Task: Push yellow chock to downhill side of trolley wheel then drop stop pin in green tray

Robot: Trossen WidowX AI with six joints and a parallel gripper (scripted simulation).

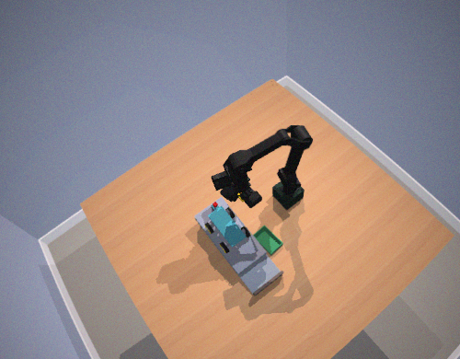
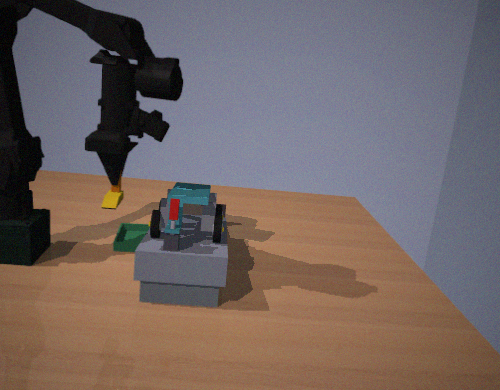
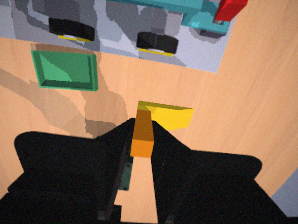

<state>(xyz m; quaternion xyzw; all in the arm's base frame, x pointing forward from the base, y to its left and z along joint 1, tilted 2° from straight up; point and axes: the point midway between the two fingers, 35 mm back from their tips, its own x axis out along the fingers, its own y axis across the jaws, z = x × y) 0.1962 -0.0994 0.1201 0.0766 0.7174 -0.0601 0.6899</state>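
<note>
The red-headed stop pin lies 10 cm ahead of my gripper tip, 8 cm to the right of it and 4 cm below it. From my gripper tip the other things lie so: yellow chock: 2 cm to the right, 1 cm below; then trolley: 14 cm ahead, 6 cm below, 2 cm to the left; then grey ramp: 14 cm ahead, 12 cm below, 3 cm to the left.
</note>
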